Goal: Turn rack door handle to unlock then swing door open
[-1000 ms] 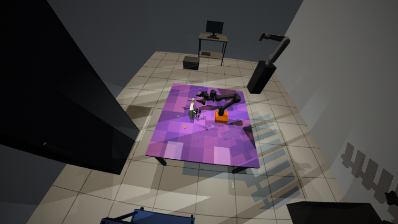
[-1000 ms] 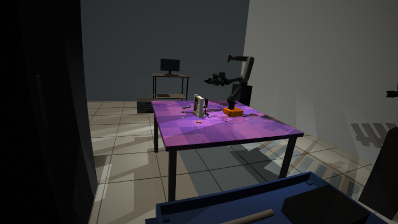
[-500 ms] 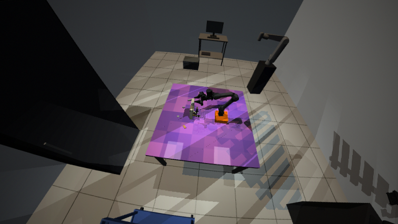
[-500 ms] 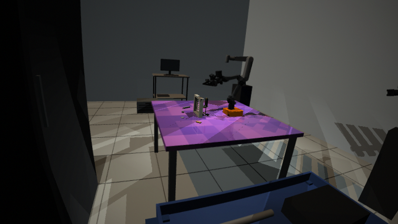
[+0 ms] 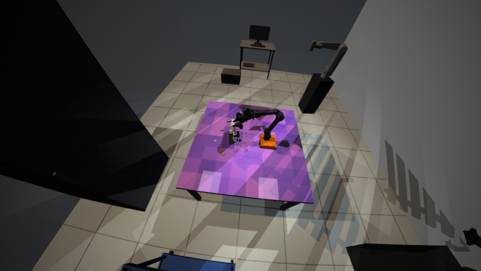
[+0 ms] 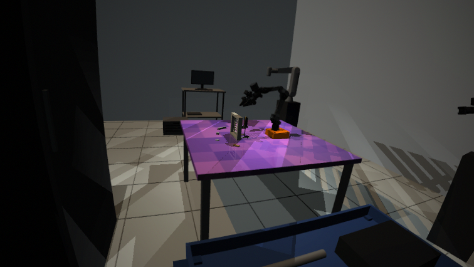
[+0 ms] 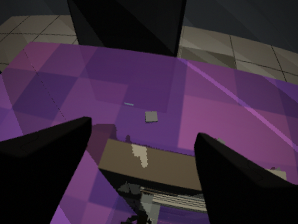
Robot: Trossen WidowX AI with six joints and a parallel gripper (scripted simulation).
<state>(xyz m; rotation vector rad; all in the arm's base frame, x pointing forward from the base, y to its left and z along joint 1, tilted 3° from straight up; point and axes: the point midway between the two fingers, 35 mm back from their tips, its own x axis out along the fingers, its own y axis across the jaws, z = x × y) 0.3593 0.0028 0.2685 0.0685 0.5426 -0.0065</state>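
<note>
The dark door handle is 180 mm below my gripper tip and 70 mm behind it.
</note>
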